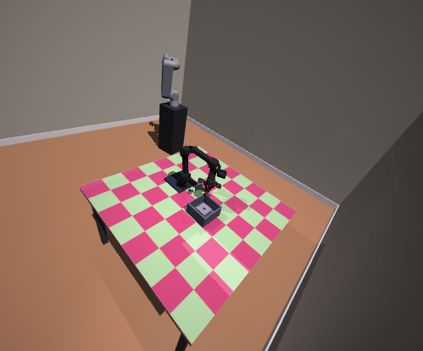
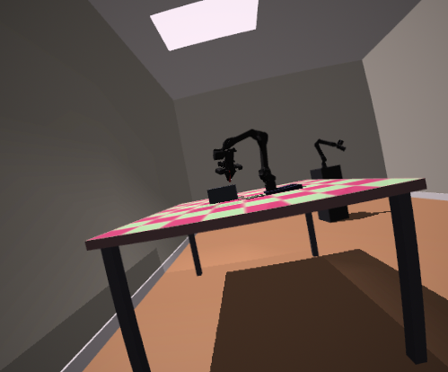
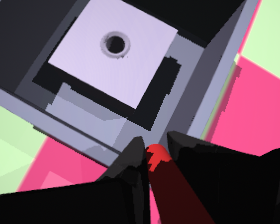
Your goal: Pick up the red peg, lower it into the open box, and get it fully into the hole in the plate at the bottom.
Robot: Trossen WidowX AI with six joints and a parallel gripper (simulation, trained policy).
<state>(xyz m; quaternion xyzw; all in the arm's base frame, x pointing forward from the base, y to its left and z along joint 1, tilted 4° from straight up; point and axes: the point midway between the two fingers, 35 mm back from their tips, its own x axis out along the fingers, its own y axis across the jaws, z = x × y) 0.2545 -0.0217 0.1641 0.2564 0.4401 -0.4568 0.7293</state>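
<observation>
My gripper tip is 100 mm above the dark grey box, 80 mm to the left of it and 50 mm short of it. The rest, counted from my gripper tip: red peg 30 mm above, 20 mm to the left, 10 mm behind.
</observation>
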